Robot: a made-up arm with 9 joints. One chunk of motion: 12 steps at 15 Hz.
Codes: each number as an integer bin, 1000 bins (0 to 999) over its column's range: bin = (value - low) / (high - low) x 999, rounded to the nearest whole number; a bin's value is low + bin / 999 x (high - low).
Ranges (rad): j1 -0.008..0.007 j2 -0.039..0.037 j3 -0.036..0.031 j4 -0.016..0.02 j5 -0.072..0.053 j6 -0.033..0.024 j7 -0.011..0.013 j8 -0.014..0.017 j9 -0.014..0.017
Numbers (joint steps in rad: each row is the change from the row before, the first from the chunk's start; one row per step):
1: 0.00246 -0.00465 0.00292 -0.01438 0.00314 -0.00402 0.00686 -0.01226 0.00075
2: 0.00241 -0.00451 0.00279 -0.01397 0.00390 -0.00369 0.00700 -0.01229 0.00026
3: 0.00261 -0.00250 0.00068 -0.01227 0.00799 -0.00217 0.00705 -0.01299 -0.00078
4: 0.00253 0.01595 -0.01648 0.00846 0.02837 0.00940 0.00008 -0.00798 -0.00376
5: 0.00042 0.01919 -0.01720 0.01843 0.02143 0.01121 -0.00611 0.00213 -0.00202
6: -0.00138 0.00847 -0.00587 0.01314 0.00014 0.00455 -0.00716 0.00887 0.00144
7: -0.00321 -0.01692 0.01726 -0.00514 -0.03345 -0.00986 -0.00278 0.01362 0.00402
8: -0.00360 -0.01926 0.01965 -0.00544 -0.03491 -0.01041 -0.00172 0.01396 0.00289
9: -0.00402 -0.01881 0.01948 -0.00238 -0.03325 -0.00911 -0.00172 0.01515 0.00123
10: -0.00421 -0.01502 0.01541 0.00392 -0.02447 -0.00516 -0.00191 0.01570 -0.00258
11: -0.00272 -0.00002 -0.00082 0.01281 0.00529 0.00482 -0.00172 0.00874 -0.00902
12: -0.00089 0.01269 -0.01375 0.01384 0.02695 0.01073 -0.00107 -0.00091 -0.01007
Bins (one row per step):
1: 697 452 580 45 601 508 743 56 475
2: 693 453 578 56 607 514 749 55 460
3: 707 480 547 104 639 540 751 33 426
4: 701 722 291 679 802 743 461 194 330
5: 561 765 280 955 747 775 204 520 386
6: 441 624 449 809 577 658 160 737 498
7: 319 290 794 301 308 406 342 890 581
8: 293 259 830 293 296 396 386 901 544
9: 265 265 827 378 310 419 386 939 491
10: 252 315 767 553 380 488 378 957 368
11: 352 512 525 799 618 663 386 733 160
12: 474 679 332 828 791 766 413 422 127

